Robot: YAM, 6 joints.
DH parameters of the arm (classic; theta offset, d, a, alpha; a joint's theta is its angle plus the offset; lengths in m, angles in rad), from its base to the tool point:
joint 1: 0 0.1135 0.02 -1.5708
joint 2: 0 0 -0.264 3.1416
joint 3: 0.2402 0 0.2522 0
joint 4: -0.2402 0 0.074 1.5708
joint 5: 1.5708 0 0 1.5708
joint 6: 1.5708 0.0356 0 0
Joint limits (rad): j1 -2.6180..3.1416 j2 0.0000..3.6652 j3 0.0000..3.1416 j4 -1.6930..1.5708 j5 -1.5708..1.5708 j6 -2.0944..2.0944
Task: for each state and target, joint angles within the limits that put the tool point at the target. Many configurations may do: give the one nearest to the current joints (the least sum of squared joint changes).
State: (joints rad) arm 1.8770 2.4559 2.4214 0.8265 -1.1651 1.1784
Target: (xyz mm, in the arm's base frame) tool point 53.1 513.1 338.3
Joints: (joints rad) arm 1.4008 2.2961 1.9773 0.9232 -1.3209 1.1784
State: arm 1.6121 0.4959 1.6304 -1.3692 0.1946 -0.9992
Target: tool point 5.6 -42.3 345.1
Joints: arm 1.5732 0.2870 1.1751 -1.5966 0.1550 -0.9992
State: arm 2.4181 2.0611 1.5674 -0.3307 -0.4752 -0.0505
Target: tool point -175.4 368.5 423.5
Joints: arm 1.9773 1.7342 1.7876 -0.2766 -0.4468 -0.0505
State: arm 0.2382 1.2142 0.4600 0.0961 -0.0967 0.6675
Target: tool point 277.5 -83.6 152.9
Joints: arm -0.2962 1.5186 0.6334 0.1607 -0.0293 0.6675
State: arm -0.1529 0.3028 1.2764 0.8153 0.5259 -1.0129
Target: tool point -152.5 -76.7 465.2
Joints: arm 0.3396 0.0654 1.0142 0.8174 0.6491 -1.0129
